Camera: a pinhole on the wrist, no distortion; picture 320 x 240 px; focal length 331.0 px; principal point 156.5 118.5 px. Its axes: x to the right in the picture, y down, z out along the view. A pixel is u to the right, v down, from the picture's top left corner.
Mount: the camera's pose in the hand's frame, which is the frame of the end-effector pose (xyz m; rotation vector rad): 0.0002 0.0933 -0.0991 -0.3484 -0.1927 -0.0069
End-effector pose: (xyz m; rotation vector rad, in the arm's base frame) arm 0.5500 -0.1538 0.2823 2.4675 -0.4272 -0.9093
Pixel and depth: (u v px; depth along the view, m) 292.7 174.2 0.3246
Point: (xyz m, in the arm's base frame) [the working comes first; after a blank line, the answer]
In the camera's frame: 0.1336 0.0546 0.3246

0.4327 -0.4694 0.2426
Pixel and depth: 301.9 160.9 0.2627
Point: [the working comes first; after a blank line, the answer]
In the camera's frame: 0.1154 0.0337 0.2627

0.4684 -0.4145 0.2602
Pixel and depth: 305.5 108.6 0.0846
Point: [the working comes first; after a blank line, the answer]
In the camera's frame: 0.0381 -0.0025 0.0846

0.5597 -0.2604 0.3435
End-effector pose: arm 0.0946 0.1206 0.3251 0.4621 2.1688 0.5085
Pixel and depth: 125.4 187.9 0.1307
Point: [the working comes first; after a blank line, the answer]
In the camera's frame: -0.0123 0.0274 0.1307

0.1471 0.2440 0.4250
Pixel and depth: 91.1 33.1 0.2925
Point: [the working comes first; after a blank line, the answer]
In the camera's frame: -0.0578 -0.0755 0.2925

0.3270 0.2033 0.3556
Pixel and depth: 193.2 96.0 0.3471
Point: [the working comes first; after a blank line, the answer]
In the camera's frame: 0.0385 -0.0236 0.3471

0.3281 0.3149 0.3059
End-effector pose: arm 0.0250 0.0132 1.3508 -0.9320 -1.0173 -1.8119
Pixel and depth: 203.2 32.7 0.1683
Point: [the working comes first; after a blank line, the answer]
In the camera's frame: 0.0237 -0.0436 0.1683

0.1433 0.0484 1.4024
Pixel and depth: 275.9 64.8 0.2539
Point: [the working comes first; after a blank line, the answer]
In the camera's frame: 0.0916 -0.0412 0.2539

0.1724 0.1040 1.4918
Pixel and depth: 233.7 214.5 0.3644
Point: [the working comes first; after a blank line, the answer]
In the camera's frame: 0.0850 0.1057 0.3644

0.3494 0.0999 1.5415
